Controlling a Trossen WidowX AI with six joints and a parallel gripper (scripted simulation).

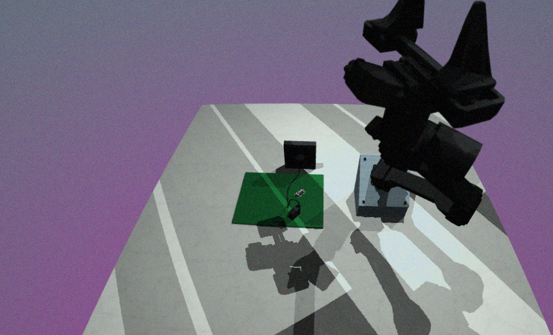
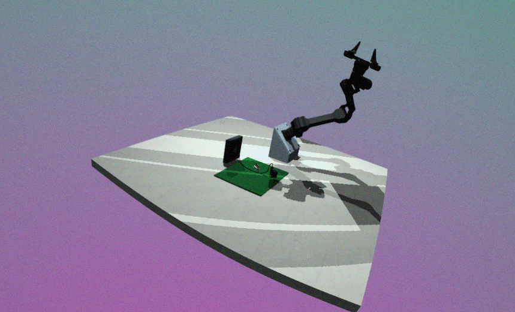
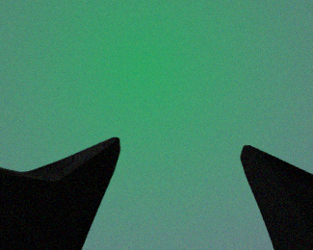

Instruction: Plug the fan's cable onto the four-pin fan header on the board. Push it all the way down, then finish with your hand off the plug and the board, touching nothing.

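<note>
The black plug is 21 cm ahead of my gripper tip, 26 cm to the right of it and 71 cm below it. Round my gripper tip: green board (27 cm ahead, 33 cm to the right, 74 cm below); black square fan (23 cm ahead, 50 cm to the right, 67 cm below); pale header (21 cm ahead, 36 cm to the right, 73 cm below).
</note>
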